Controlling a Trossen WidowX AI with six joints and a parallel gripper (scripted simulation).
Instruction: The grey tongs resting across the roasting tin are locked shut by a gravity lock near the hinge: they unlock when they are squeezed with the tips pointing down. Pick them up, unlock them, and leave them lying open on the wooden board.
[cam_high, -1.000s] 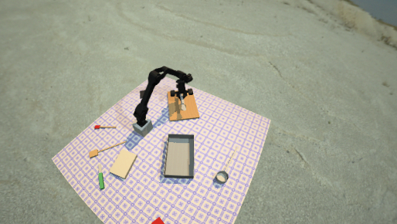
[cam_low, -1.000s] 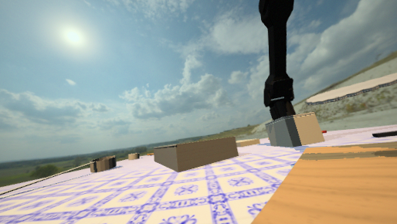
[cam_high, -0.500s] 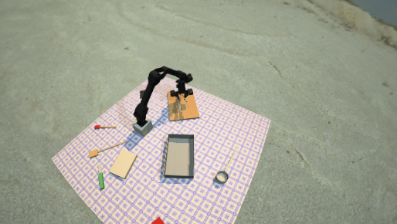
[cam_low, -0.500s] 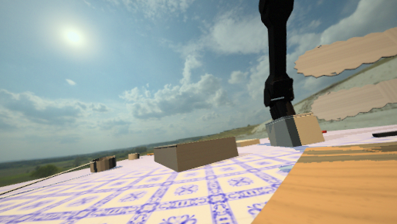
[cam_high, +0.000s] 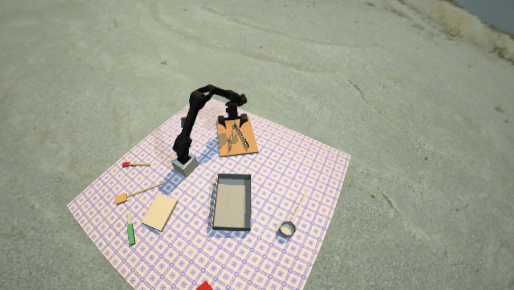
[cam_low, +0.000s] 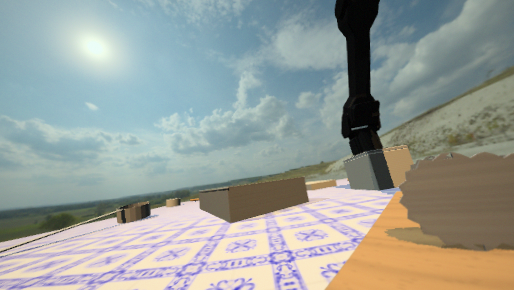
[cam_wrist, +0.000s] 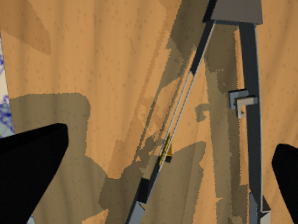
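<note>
The wooden board is 20 mm ahead of my gripper tip, 10 mm to the left of it and 50 mm below it. The rest, counted from my gripper tip: grey roasting tin 330 mm ahead, 390 mm to the right, 30 mm below; then green-handled tool 10 mm ahead, 850 mm to the right, 50 mm below; then flat block 70 mm ahead, 680 mm to the right, 40 mm below.
</note>
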